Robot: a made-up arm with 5 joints.
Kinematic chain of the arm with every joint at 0, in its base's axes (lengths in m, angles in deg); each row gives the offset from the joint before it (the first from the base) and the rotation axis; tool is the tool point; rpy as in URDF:
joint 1: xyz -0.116 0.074 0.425 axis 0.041 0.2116 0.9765
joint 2: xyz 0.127 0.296 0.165 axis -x
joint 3: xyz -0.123 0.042 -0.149 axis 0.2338 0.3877 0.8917
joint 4: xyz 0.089 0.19 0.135 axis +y
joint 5: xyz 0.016 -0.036 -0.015 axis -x
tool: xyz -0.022 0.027 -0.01 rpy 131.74 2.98 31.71
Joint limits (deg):
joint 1: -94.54..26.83
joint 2: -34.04..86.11
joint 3: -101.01..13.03
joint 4: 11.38..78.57
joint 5: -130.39..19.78
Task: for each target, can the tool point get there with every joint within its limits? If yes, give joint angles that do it. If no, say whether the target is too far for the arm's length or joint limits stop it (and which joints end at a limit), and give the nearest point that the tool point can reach.
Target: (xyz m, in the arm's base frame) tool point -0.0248 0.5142 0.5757
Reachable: yes | joints 10.51 13.66 -65.25 54.83 -62.65
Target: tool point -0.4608 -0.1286 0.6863
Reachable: no: joint limits stop it (at a limit: joint 1, joint 2, joint 4, joint 5) | nearest point 0.1403 -0.0804 0.5765 | short by 0.613 m
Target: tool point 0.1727 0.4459 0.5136
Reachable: yes | joints -21.53 18.93 -39.19 27.52 4.72
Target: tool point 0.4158 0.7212 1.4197
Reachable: no: too far | nearest point 0.2166 0.4224 0.7333 | short by 0.775 m
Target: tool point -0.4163 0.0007 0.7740
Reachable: no: joint limits stop it (at a limit: joint 1, joint 2, joint 3, joint 4, joint 5) | nearest point -0.1291 0.4081 0.6624 | short by 0.511 m
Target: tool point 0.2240 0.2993 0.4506
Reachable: yes | joints -40.12 60.02 -15.81 58.22 -86.62
